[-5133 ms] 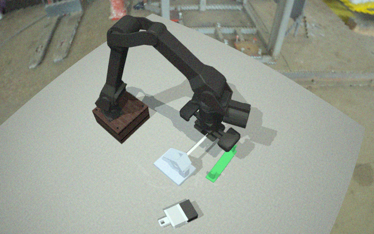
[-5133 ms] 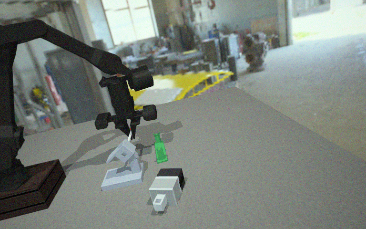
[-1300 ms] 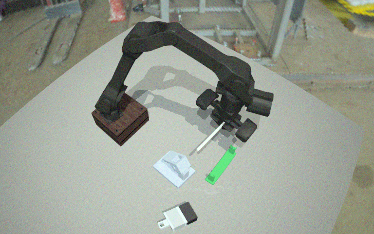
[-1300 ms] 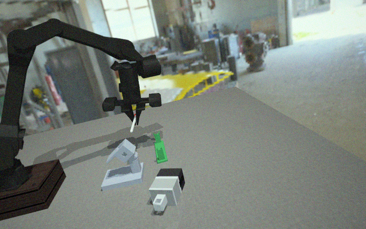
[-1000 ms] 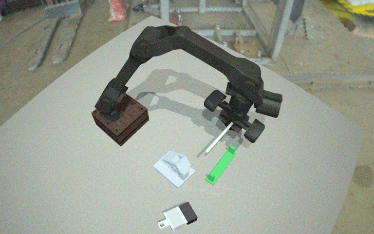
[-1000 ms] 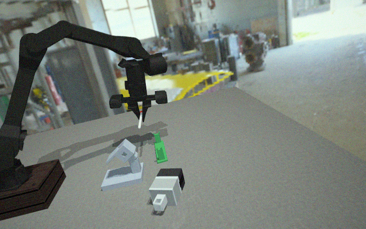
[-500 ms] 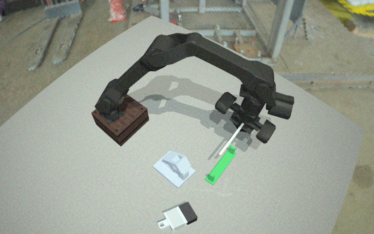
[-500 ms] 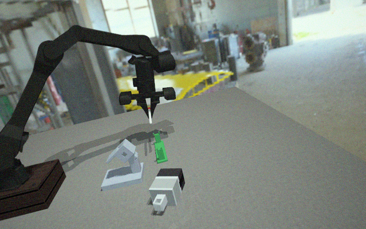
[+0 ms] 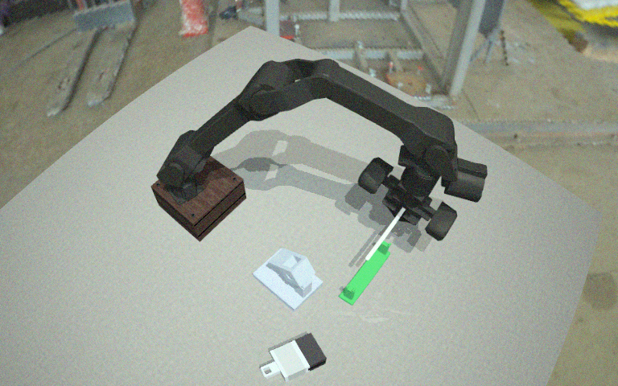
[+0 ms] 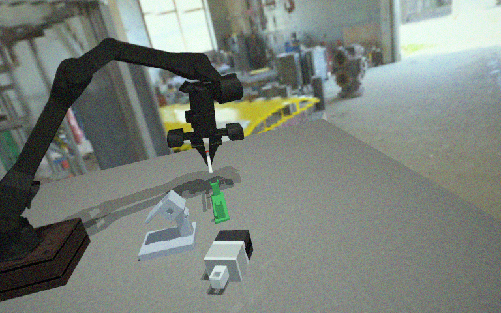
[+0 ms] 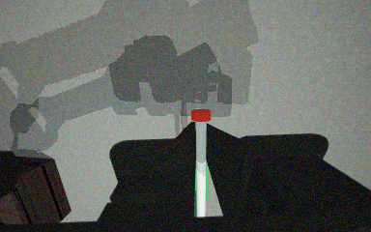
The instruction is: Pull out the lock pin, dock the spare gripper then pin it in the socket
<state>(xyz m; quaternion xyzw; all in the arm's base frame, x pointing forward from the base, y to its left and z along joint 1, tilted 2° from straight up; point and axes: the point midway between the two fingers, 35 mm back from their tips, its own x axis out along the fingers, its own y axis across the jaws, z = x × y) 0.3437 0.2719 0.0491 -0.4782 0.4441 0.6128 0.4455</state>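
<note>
My gripper tip is 100 mm to the left of the green strip, 50 mm above it and 20 mm short of it. Also, from my gripper tip: socket: 220 mm to the right, 50 mm behind, 20 mm below; spare gripper: 330 mm to the right, 70 mm ahead, 50 mm below.
</note>
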